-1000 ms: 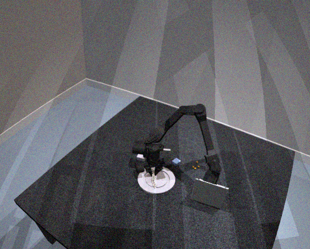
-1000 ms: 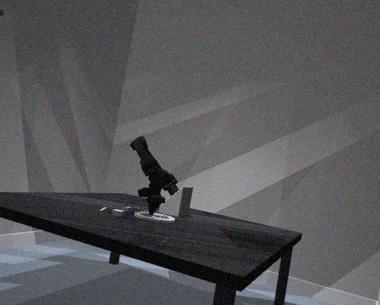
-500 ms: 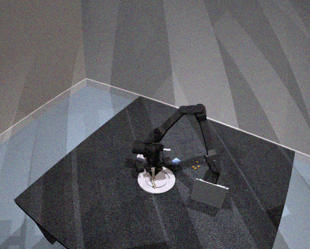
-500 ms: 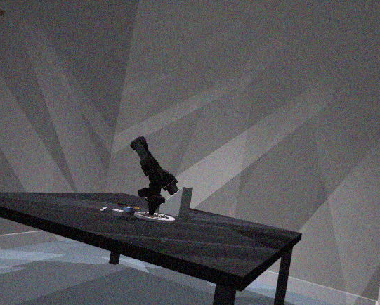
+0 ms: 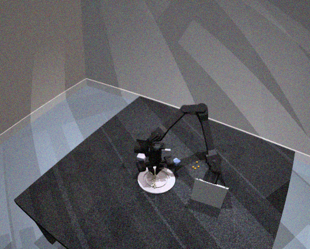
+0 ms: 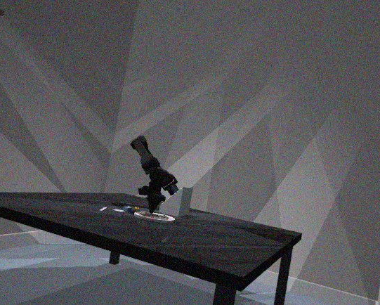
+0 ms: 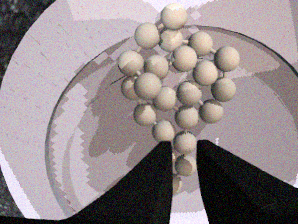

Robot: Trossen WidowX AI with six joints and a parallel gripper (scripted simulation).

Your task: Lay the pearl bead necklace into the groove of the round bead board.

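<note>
My gripper tip is now 2 cm past the round white bead board, 1 cm to the right of it and 1 cm above it. Round my gripper tip: small white block: 15 cm ahead, 8 cm to the right, 1 cm below; small blue cube: 16 cm to the right, 4 cm behind, 1 cm below; thin white stick: 21 cm to the right, 10 cm ahead, 2 cm below.
</note>
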